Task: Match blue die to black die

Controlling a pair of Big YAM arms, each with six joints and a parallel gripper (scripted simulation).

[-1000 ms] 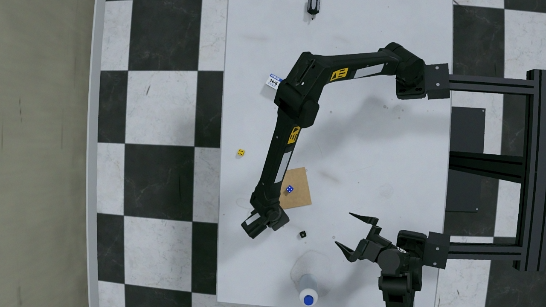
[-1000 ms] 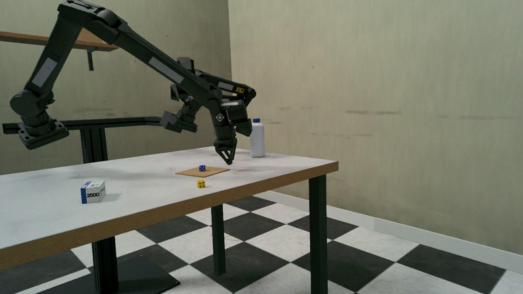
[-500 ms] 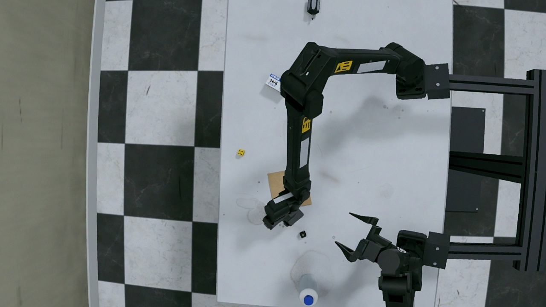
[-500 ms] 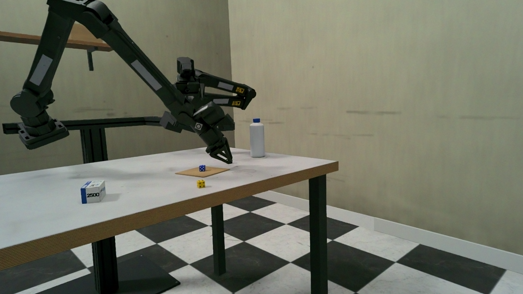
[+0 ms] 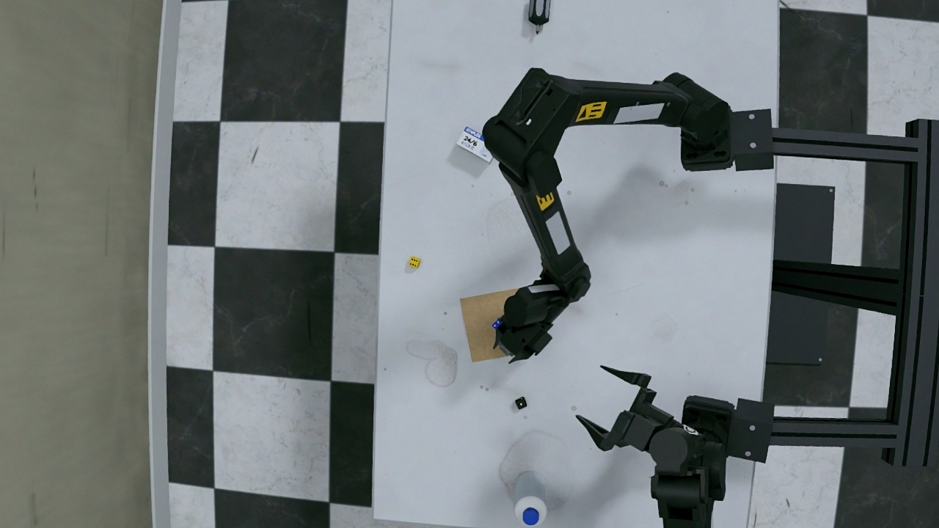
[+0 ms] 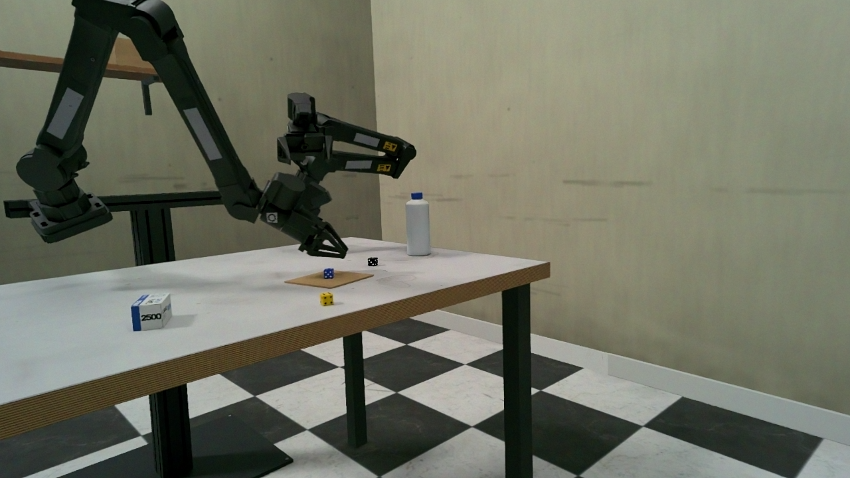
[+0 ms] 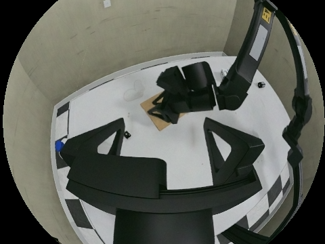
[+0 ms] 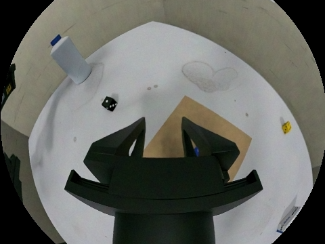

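Right now my right hand is 5 cm to the left of the blue die, 4 cm above it and 1 cm short of it. From my right hand the other things lie so: black die 12 cm to the left, 4 cm below, 3 cm behind; then tan mat 5 cm to the right, 5 cm below, 1 cm ahead; then yellow die 19 cm to the right, 19 cm ahead, 4 cm below.
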